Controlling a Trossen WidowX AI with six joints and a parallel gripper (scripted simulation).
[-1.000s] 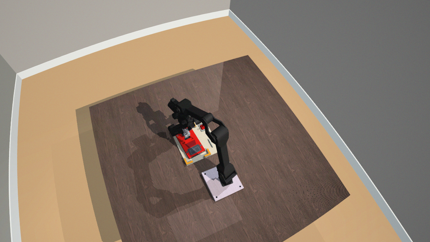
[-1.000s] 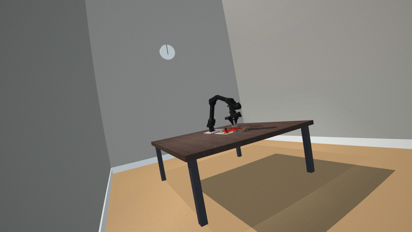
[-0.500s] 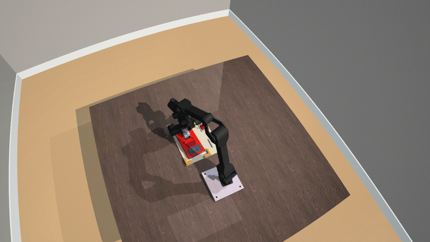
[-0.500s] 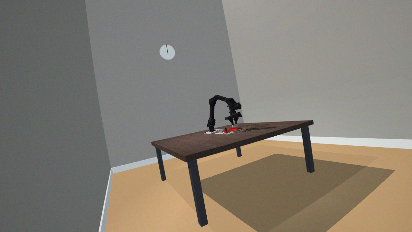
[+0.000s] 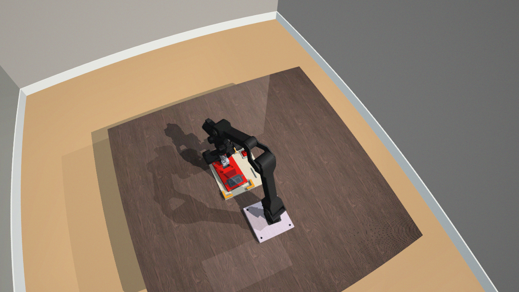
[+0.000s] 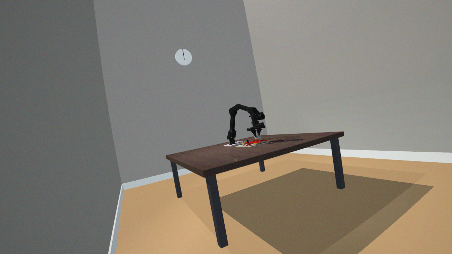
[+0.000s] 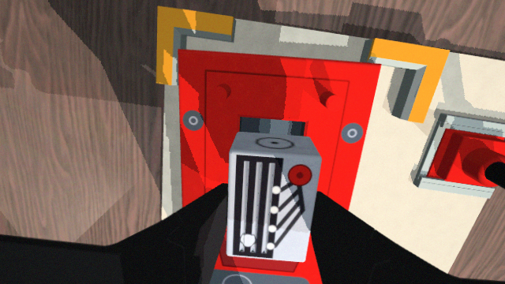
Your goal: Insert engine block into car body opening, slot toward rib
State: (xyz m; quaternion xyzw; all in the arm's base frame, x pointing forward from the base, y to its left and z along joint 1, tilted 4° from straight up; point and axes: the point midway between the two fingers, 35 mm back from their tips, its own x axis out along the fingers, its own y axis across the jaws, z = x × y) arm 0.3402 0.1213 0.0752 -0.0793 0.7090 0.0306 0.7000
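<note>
My gripper tip is 1 cm above the engine block. The rest, counted from my gripper tip: dark post (3 cm ahead, 12 cm to the right, 3 cm below).
</note>
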